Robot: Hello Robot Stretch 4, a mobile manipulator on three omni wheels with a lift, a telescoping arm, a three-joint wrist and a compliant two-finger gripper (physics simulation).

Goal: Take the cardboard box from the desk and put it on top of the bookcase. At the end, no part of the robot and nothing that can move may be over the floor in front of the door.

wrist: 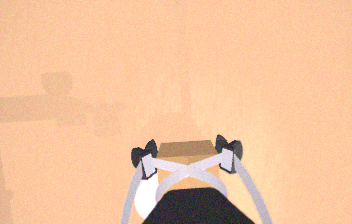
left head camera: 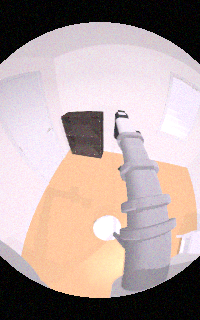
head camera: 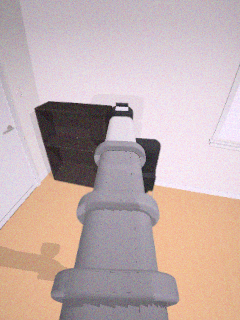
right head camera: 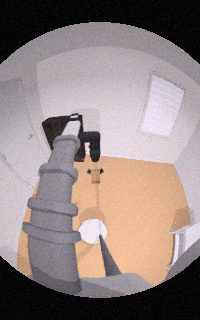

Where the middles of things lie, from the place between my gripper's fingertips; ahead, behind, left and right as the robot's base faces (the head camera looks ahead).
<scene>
The cardboard box (wrist: 186, 152) is 40 mm behind my hand and 20 mm above it.
</scene>
